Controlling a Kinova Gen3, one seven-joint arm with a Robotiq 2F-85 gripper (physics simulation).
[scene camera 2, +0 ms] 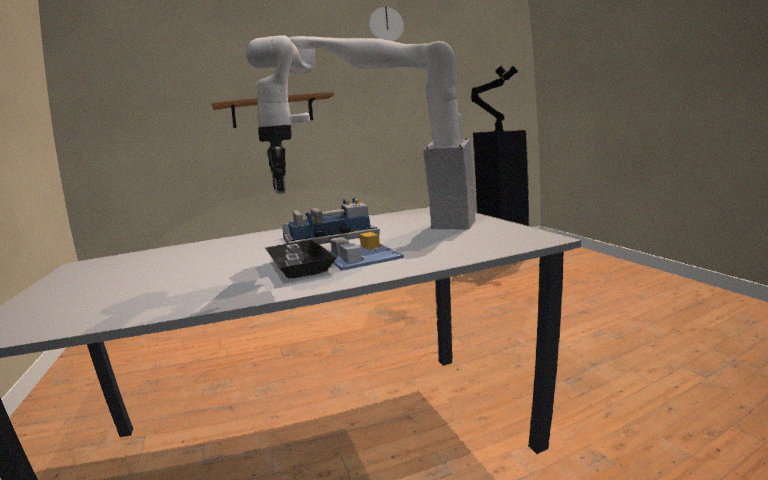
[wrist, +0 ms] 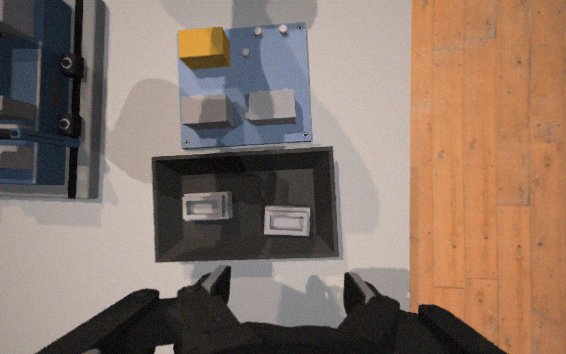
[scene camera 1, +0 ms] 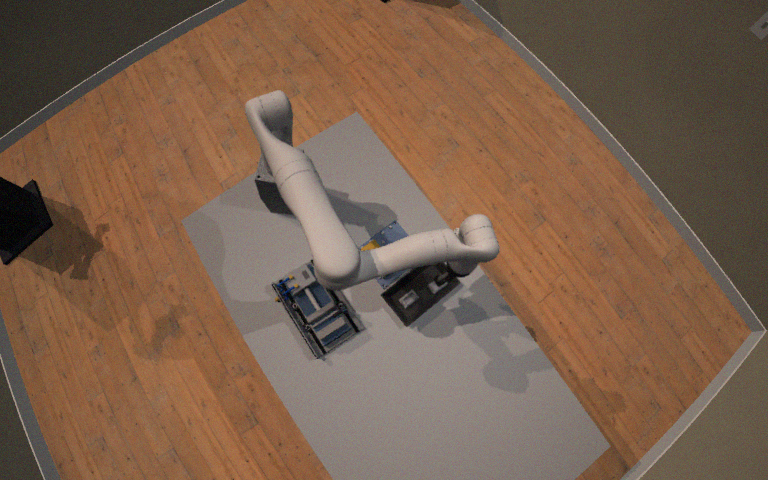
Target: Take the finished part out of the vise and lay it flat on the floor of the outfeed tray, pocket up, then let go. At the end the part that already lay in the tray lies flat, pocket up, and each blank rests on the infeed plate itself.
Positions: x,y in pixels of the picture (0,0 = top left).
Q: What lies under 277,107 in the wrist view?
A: A blank.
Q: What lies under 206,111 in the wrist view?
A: A blank.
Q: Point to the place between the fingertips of my gripper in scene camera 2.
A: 279,191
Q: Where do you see a yellow block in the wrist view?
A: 203,48
